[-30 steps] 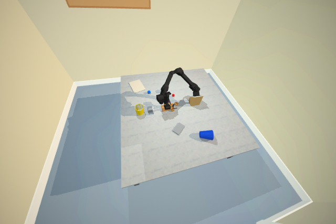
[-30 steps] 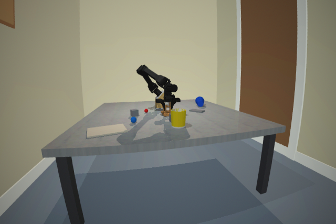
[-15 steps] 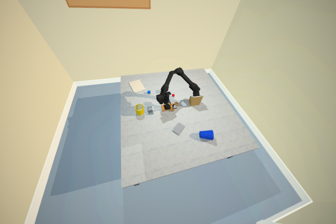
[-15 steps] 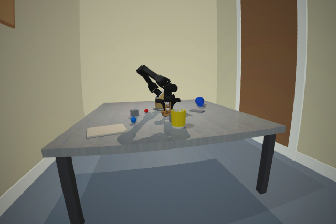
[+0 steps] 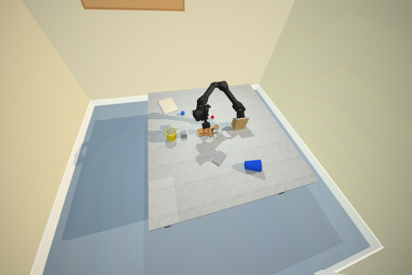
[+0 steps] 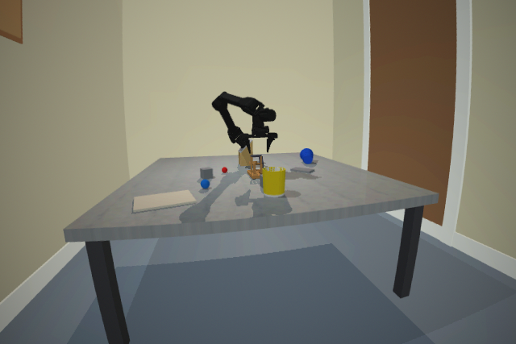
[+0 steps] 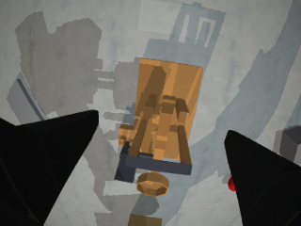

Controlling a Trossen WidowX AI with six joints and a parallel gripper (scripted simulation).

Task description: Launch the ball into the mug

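My gripper tip is 160 mm past the red ball, 150 mm to the left of it and 110 mm above it. Round my gripper tip: flat grey slab 280 mm to the left, 120 mm below, 60 mm behind; yellow mug 280 mm ahead, 100 mm below, 30 mm to the right; wooden catapult 70 mm below, 70 mm behind, 20 mm to the left.
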